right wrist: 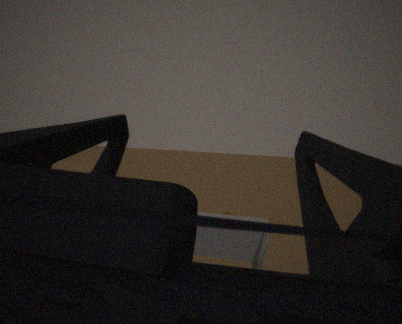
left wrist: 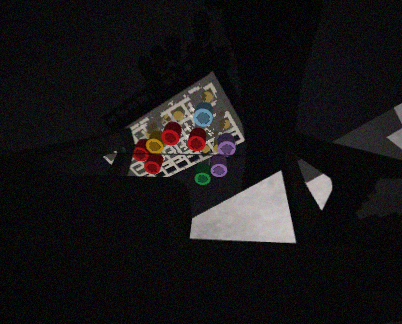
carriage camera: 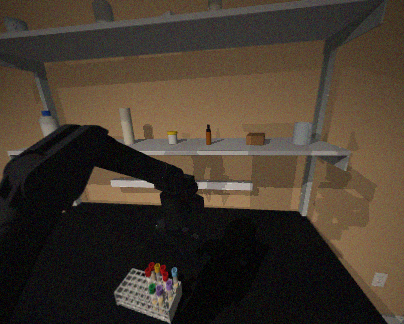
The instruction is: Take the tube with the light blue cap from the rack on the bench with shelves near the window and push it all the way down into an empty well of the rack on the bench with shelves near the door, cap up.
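Places are measured from the left arm's base along level axes (x ahead, y left, z up), in centimetres.
Pixels of known places: left gripper, fingertip midpoint: (left wrist: 204, 137) (carriage camera: 178, 249); right gripper, fingertip midpoint: (right wrist: 211, 132).
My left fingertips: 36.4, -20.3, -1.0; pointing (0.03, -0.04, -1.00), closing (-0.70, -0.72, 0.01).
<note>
For each thing: its top centre in the pictures, then the offset to it from my left fingertips, as dx, dy, dz. "spot": a spot on its surface instead. Level surfaces: height alone.
- tube with the light blue cap, top centre: (left wrist: 204, 118) (carriage camera: 174, 270) -1.1, +1.8, -7.4
- white wire-like rack at its top centre: (left wrist: 167, 146) (carriage camera: 148, 287) -2.3, +10.8, -13.6
- grey shelf at its surface level: dz +26.4
- brown bottle at a spot on its surface: (carriage camera: 208, 136) spot: +35.4, -9.7, +30.3
- yellow-lidded jar at a spot on its surface: (carriage camera: 172, 138) spot: +38.4, +8.0, +29.3
- brown box at a spot on its surface: (carriage camera: 256, 139) spot: +32.3, -30.8, +28.9
- pale beaker at a spot on its surface: (carriage camera: 302, 133) spot: +30.6, -49.1, +31.3
The tube with the light blue cap (carriage camera: 174, 271) (left wrist: 203, 117) stands cap up at the back right of a white wire-like rack (carriage camera: 131, 302) (left wrist: 223, 95) on the black bench top. Red, yellow, green and purple capped tubes stand beside it. My left gripper (carriage camera: 177, 233) (left wrist: 204, 137) is open and empty, pointing down above the bench, behind the rack in the carriage view. Its fingers are very dark in the left wrist view. My right gripper (right wrist: 211, 132) is open and empty, facing a plain wall. A second rack does not show.
A grey shelf (carriage camera: 225, 146) spans the back of the bench, holding a brown bottle (carriage camera: 208, 136), a yellow-lidded jar (carriage camera: 172, 138), a brown box (carriage camera: 256, 139) and a pale beaker (carriage camera: 302, 133). A higher shelf (carriage camera: 200, 40) overhangs it. A shelf post (carriage camera: 307, 190) stands at the right.
</note>
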